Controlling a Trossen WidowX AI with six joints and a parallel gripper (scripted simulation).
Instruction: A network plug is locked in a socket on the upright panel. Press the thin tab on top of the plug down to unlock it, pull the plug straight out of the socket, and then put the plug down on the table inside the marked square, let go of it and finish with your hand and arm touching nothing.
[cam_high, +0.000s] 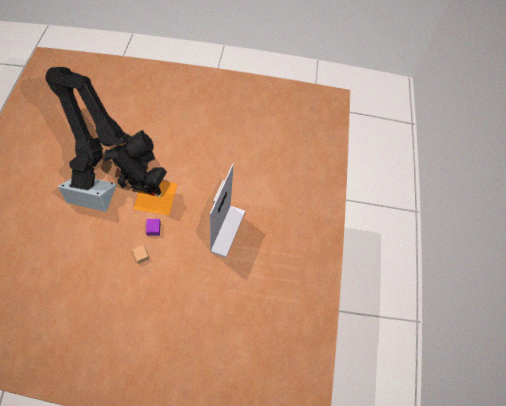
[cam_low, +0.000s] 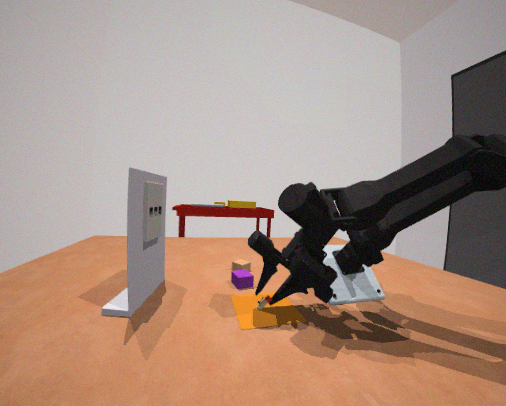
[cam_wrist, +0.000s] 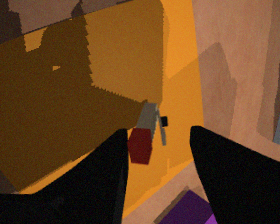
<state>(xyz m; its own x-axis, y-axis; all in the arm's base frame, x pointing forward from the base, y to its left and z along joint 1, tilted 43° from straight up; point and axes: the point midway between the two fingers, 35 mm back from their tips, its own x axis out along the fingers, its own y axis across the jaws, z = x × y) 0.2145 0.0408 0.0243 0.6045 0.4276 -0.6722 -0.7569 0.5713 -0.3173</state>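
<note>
Right now the network plug is right at my gripper tip. Also, from my gripper tip: upright grey panel 23 cm ahead, 10 cm above, 8 cm to the right; then orange marked square 2 cm below, 1 cm behind.
</note>
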